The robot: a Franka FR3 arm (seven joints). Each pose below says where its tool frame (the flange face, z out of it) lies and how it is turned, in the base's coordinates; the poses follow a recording.
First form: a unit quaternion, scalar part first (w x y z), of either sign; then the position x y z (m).
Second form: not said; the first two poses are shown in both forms.
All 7 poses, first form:
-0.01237 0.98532 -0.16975 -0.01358 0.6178 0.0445 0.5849
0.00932 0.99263 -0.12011 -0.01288 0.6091 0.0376 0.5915
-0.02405 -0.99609 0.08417 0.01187 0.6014 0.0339 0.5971
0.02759 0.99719 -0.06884 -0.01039 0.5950 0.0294 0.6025
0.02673 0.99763 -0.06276 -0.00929 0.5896 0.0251 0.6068
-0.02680 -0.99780 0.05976 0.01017 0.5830 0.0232 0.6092
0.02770 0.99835 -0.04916 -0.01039 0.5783 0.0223 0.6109
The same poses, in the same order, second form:
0.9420 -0.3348 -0.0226 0.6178; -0.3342 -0.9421 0.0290 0.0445; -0.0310 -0.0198 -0.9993 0.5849; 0 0 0 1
0.9708 -0.2382 -0.0278 0.6091; -0.2387 -0.9710 -0.0154 0.0376; -0.0233 0.0216 -0.9995 0.5915; 0 0 0 1
0.9855 -0.1671 -0.0277 0.6014; -0.1683 -0.9847 -0.0459 0.0339; -0.0196 0.0499 -0.9986 0.5971; 0 0 0 1
0.9903 -0.1367 -0.0245 0.5950; -0.1379 -0.9890 -0.0536 0.0294; -0.0169 0.0565 -0.9983 0.6025; 0 0 0 1
0.9919 -0.1247 -0.0219 0.5896; -0.1257 -0.9907 -0.0522 0.0251; -0.0152 0.0545 -0.9984 0.6068; 0 0 0 1
0.9927 -0.1187 -0.0235 0.5830; -0.1198 -0.9914 -0.0523 0.0232; -0.0171 0.0547 -0.9984 0.6092; 0 0 0 1
0.9950 -0.0976 -0.0235 0.5783; -0.0987 -0.9936 -0.0543 0.0223; -0.0180 0.0563 -0.9982 0.6109; 0 0 0 1

